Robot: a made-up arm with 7 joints. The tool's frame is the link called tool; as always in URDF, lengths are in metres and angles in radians. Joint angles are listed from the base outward.
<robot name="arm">
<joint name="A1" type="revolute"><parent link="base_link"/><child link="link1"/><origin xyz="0.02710 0.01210 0.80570" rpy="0.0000 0.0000 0.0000"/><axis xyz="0 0 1"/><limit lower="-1.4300" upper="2.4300"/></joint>
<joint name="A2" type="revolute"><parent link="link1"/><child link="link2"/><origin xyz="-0.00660 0.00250 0.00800" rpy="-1.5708 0.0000 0.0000"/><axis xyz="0 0 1"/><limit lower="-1.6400" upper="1.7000"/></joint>
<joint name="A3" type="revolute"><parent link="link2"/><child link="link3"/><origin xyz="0.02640 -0.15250 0.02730" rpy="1.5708 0.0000 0.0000"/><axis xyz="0 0 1"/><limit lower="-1.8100" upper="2.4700"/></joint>
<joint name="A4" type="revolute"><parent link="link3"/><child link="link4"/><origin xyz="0.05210 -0.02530 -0.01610" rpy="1.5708 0.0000 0.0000"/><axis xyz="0 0 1"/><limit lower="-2.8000" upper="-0.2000"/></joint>
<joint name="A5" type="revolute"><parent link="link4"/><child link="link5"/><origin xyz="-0.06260 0.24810 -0.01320" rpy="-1.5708 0.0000 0.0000"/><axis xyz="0 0 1"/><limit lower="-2.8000" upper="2.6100"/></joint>
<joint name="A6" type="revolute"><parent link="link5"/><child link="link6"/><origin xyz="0.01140 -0.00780 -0.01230" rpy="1.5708 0.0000 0.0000"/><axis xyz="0 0 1"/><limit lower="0.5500" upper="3.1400"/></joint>
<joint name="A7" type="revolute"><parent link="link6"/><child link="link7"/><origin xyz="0.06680 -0.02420 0.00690" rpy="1.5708 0.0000 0.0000"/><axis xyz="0 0 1"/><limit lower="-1.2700" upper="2.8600"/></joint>
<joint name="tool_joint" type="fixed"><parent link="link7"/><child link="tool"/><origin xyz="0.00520 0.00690 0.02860" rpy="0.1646 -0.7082 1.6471"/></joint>
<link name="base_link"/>
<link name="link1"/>
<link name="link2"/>
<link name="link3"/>
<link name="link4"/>
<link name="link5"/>
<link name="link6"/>
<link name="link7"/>
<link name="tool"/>
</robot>
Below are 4 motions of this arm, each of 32 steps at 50 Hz.
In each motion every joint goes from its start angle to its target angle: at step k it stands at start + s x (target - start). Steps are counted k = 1, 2, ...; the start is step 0. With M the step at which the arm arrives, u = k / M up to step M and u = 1 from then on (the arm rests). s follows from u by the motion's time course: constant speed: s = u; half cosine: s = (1 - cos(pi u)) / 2; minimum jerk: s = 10 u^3 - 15 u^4 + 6 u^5.
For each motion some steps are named. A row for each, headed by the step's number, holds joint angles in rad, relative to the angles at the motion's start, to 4 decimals.
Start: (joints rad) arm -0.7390 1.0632 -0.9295 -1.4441 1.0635 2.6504 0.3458
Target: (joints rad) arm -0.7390 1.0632 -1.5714 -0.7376 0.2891 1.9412 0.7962
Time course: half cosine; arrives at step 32
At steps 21, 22, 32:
21: 0.0000 0.0000 -0.4722 0.5198 -0.5697 -0.5218 0.3314
22: 0.0000 0.0000 -0.4993 0.5495 -0.6023 -0.5516 0.3503
32: 0.0000 0.0000 -0.6419 0.7065 -0.7744 -0.7092 0.4504

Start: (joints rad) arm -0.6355 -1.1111 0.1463 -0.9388 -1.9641 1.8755 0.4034
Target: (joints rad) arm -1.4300 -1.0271 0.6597 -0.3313 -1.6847 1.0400 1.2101
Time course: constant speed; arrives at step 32
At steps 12, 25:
12: -0.2979 0.0315 0.1925 0.2278 0.1048 -0.3133 0.3025
25: -0.6207 0.0656 0.4011 0.4746 0.2183 -0.6527 0.6302

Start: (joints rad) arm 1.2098 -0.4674 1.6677 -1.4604 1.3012 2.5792 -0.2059
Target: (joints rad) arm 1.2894 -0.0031 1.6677 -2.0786 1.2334 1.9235 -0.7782
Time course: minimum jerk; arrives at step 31
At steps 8, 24, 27, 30, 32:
8: 0.0089 0.0521 0.0000 -0.0694 -0.0076 -0.0736 -0.0642
24: 0.0733 0.4273 0.0000 -0.5690 -0.0624 -0.6035 -0.5267
27: 0.0782 0.4562 0.0000 -0.6074 -0.0666 -0.6442 -0.5623
30: 0.0796 0.4642 0.0000 -0.6180 -0.0678 -0.6555 -0.5721
32: 0.0796 0.4643 0.0000 -0.6182 -0.0678 -0.6557 -0.5723

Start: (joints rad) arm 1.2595 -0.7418 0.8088 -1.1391 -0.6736 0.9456 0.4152
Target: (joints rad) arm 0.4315 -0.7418 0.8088 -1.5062 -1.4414 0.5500 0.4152
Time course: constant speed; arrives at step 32
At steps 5, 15, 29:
5: -0.1294 0.0000 0.0000 -0.0574 -0.1200 -0.0618 0.0000
15: -0.3881 0.0000 0.0000 -0.1721 -0.3599 -0.1854 0.0000
29: -0.7504 0.0000 0.0000 -0.3327 -0.6958 -0.3585 0.0000

